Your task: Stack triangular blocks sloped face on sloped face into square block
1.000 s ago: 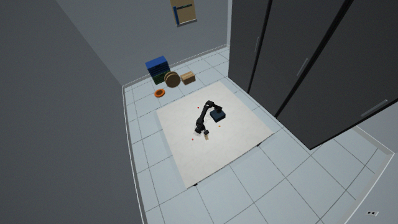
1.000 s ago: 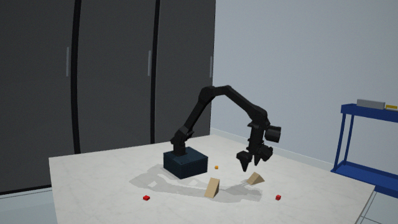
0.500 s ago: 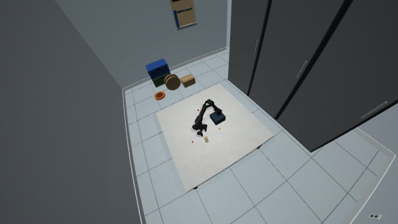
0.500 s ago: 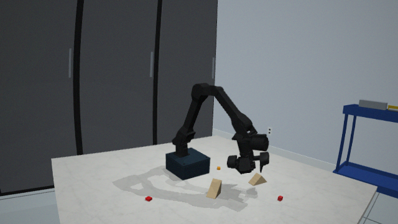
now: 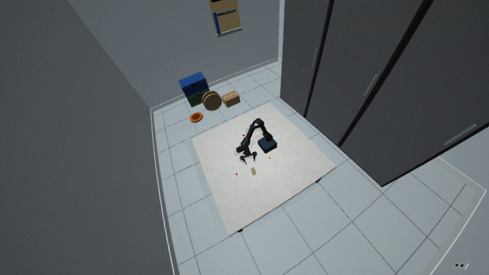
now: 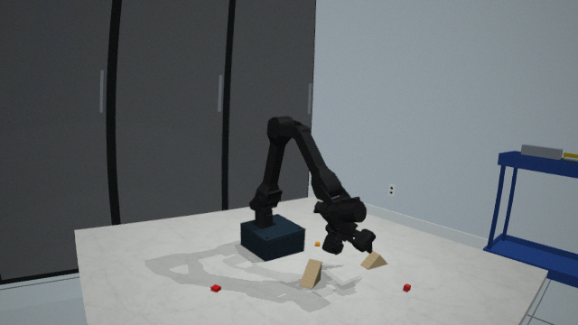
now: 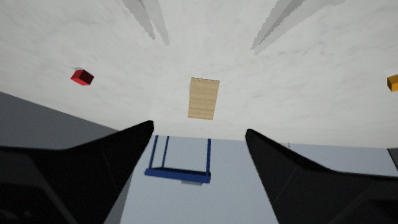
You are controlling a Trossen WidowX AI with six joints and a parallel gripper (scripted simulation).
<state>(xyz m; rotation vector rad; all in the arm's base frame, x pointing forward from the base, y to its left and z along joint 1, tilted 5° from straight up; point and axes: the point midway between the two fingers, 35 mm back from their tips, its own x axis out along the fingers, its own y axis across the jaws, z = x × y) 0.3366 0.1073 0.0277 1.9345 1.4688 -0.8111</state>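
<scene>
Right now the triangular block is 10 mm ahead of my gripper tip, 70 mm to the left of it and 60 mm below it. Also, from my gripper tip: small orange piece: 230 mm behind, 40 mm to the left, 70 mm below.
</scene>
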